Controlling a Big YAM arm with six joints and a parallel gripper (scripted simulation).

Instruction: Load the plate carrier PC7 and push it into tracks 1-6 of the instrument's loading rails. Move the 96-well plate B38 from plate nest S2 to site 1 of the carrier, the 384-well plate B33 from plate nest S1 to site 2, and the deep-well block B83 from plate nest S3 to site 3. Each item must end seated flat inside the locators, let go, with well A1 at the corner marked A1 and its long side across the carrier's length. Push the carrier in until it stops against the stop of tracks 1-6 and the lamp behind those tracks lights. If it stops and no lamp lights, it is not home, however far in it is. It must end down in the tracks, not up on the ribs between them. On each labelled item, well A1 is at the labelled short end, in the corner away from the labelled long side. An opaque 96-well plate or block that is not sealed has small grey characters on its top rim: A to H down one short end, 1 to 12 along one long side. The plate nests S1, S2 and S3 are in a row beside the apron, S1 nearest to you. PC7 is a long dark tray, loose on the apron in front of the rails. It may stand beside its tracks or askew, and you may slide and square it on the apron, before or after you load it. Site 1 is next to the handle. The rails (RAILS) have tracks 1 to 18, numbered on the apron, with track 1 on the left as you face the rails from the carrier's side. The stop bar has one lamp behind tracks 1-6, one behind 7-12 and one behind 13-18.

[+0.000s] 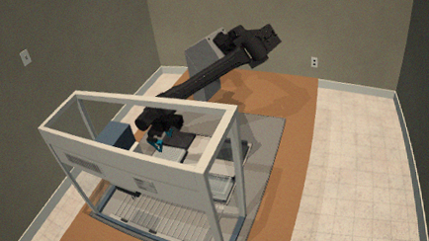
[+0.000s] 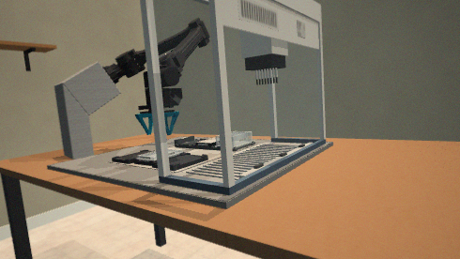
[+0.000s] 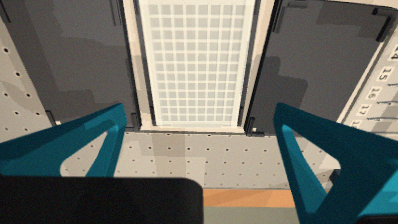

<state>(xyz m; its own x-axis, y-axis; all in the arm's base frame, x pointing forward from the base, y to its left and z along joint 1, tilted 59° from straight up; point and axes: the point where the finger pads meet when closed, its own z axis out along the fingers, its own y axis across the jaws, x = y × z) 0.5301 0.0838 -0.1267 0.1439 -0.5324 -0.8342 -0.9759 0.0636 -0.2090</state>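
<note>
The white 96-well plate is 80 mm below my hand. From my hand the other things lie so: plate nest S3: 110 mm ahead, 90 mm below; then deep-well block B83: 260 mm to the left, 90 mm ahead, 70 mm below; then carrier PC7: 250 mm to the left, 80 mm below, 10 mm behind.
</note>
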